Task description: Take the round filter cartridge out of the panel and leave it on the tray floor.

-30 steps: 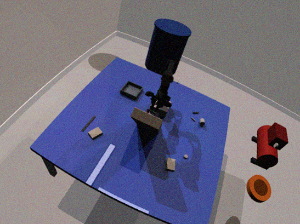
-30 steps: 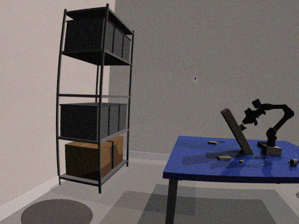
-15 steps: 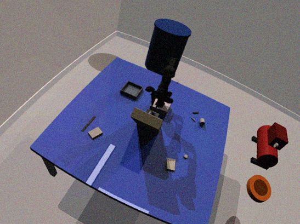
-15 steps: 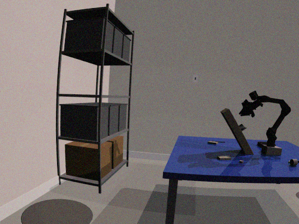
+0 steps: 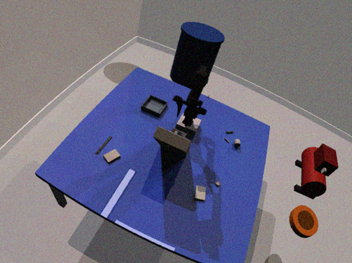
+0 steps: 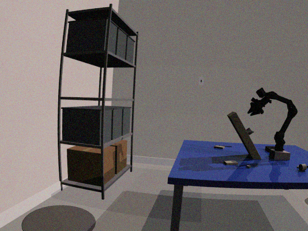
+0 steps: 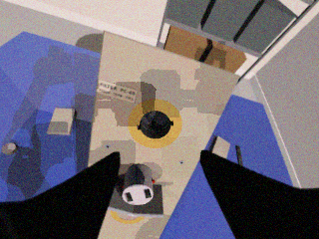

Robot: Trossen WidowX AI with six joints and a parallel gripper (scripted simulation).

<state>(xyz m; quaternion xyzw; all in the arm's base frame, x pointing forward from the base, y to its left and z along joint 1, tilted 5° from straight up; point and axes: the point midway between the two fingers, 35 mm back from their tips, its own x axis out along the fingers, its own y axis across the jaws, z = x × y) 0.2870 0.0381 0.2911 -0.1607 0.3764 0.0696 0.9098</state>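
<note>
The round grey filter cartridge is 1 cm behind my gripper tip and 13 cm below it. Round my gripper tip: dark tray 34 cm behind, 31 cm to the right, 33 cm below.
</note>
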